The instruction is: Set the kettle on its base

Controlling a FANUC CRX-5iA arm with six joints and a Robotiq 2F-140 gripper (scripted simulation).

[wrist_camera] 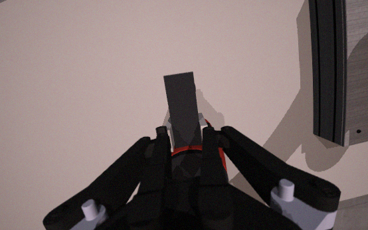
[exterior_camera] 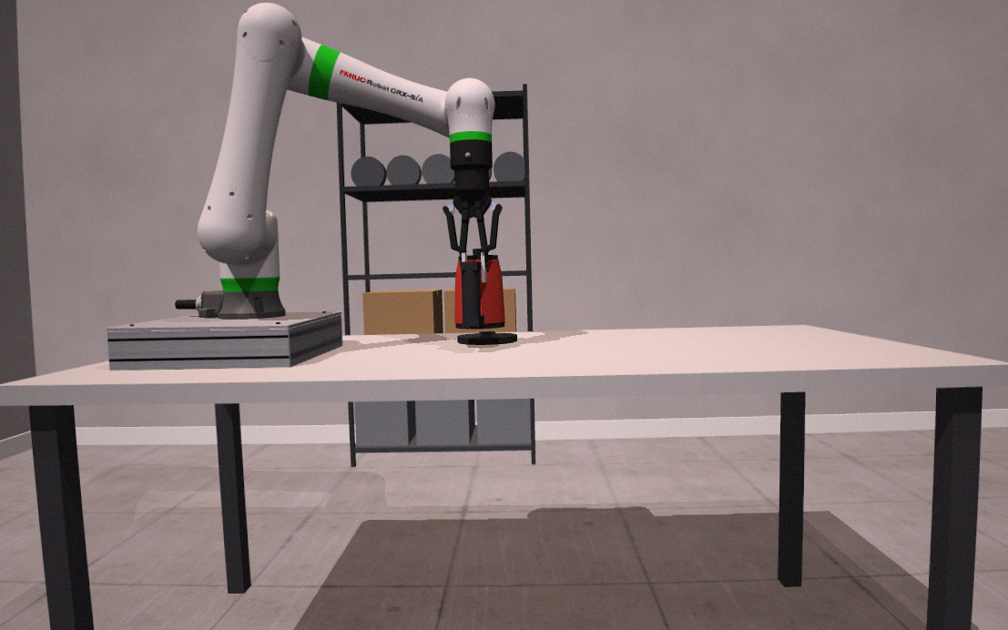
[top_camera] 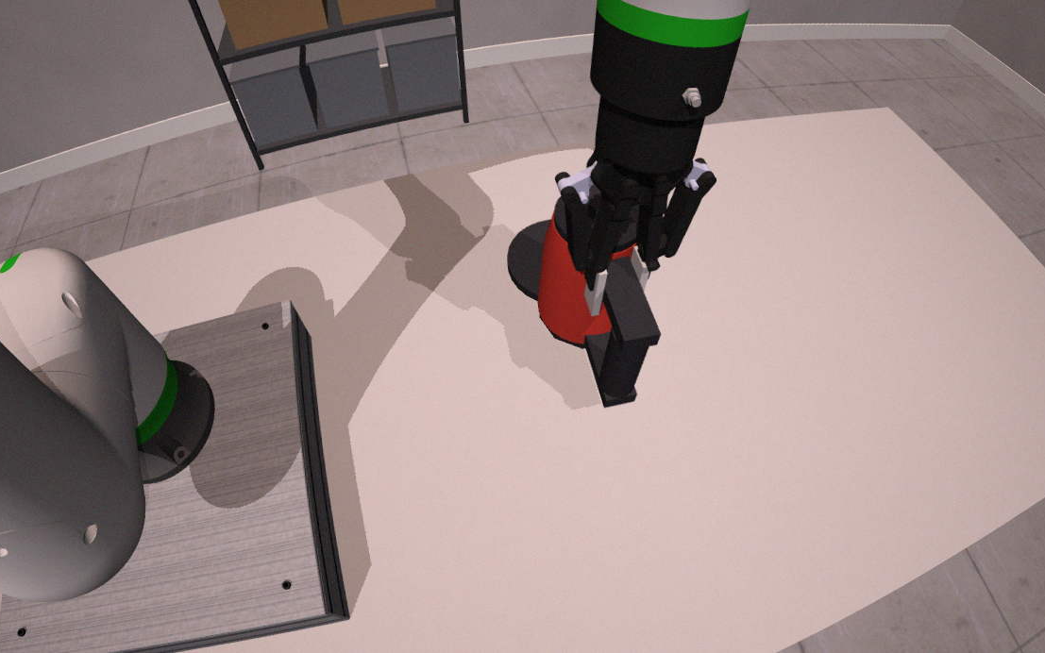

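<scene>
The kettle lies 50 mm below my hand and 30 mm to the left of it. Round my hand: round base: 180 mm to the left, 170 mm below, 10 mm behind.
</scene>
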